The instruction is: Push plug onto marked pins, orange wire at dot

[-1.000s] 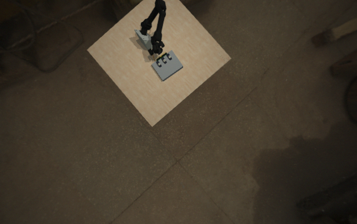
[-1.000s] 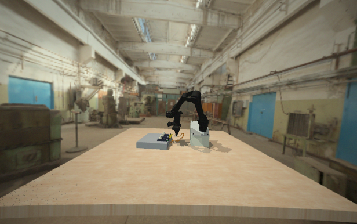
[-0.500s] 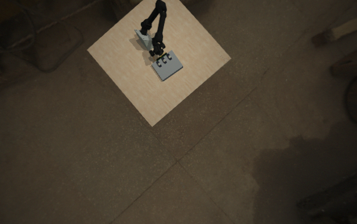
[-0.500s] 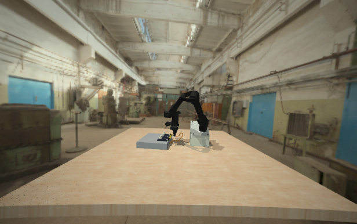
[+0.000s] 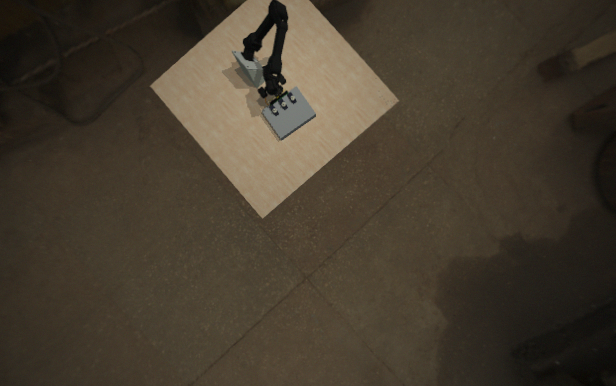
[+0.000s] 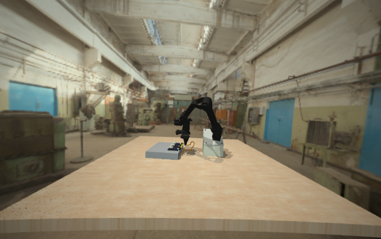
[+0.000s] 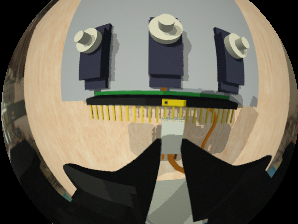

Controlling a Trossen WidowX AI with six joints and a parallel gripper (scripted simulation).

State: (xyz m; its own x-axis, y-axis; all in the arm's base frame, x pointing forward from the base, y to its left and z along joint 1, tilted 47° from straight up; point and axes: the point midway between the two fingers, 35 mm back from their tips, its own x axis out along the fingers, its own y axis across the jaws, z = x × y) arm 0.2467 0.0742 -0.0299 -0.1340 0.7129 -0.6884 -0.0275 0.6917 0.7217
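Right now the yellow band is 40 mm ahead of my gripper tip. Round my gripper tip: grey printed holder: 200 mm ahead, 50 mm below, 10 mm to the left.
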